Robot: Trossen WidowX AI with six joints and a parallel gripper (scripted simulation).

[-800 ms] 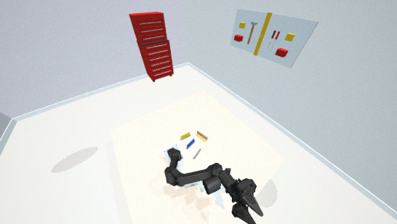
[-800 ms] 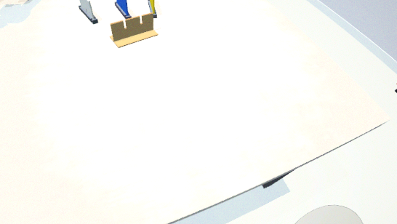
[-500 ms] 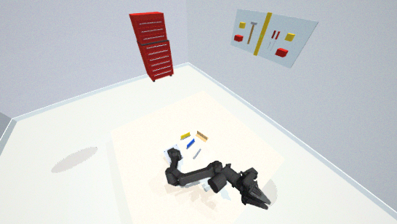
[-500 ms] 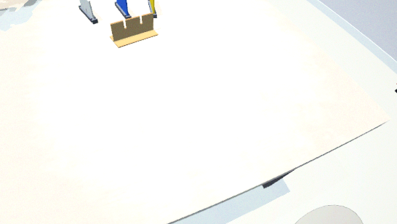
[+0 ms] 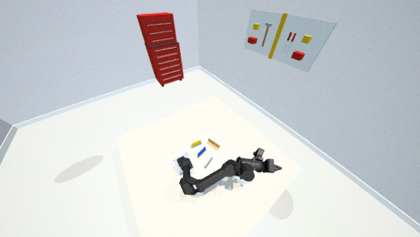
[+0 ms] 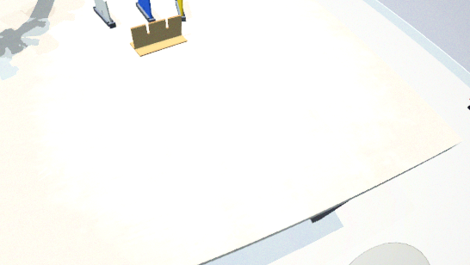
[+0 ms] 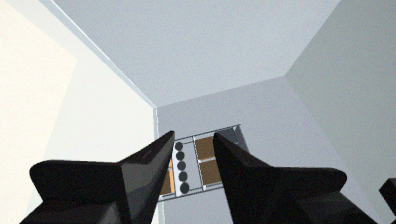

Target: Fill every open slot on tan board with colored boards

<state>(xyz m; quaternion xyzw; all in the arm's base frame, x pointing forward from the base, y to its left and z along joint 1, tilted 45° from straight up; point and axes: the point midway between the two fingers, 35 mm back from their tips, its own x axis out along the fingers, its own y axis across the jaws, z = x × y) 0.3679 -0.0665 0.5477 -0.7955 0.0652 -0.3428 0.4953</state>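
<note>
My gripper tip is now 410 mm above the white board, 360 mm to the right of it and 200 mm past it. Also, from my gripper tip: blue board (480 mm to the left, 410 mm below, 210 mm behind); then tan board (500 mm to the left, 420 mm below, 60 mm behind); then yellow board (580 mm to the left, 410 mm below, 210 mm behind).
</note>
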